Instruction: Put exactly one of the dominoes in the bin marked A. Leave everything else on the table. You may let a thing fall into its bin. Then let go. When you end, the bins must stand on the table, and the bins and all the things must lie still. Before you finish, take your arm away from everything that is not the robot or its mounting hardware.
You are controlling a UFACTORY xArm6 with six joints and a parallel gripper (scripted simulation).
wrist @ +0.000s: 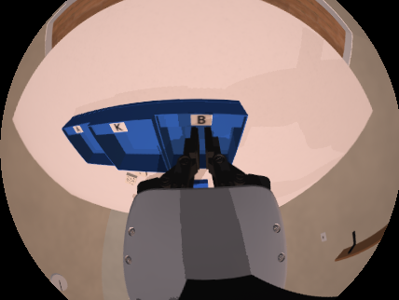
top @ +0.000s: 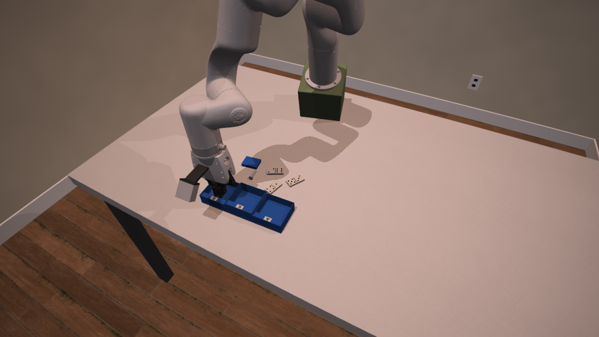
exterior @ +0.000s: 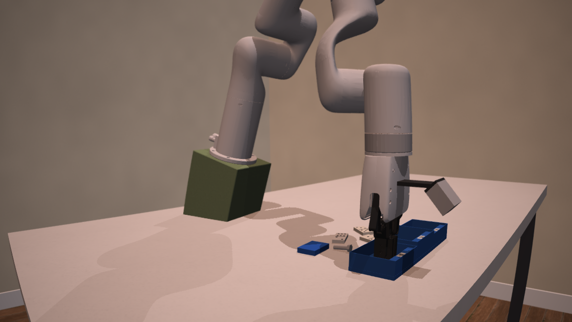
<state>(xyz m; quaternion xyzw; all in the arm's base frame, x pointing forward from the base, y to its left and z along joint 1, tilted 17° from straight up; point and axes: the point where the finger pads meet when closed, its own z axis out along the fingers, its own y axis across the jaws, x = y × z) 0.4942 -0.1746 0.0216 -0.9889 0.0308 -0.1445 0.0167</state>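
The joined blue bins lies 1 cm ahead of my hand, 8 cm to the left of it and 2 cm below it. The rest, counted from my hand: white domino (7 cm behind, 13 cm to the left, 3 cm below); then grey bolt (10 cm behind, 5 cm to the left, 3 cm below); then flat blue block (15 cm behind, 3 cm to the left, 3 cm below).
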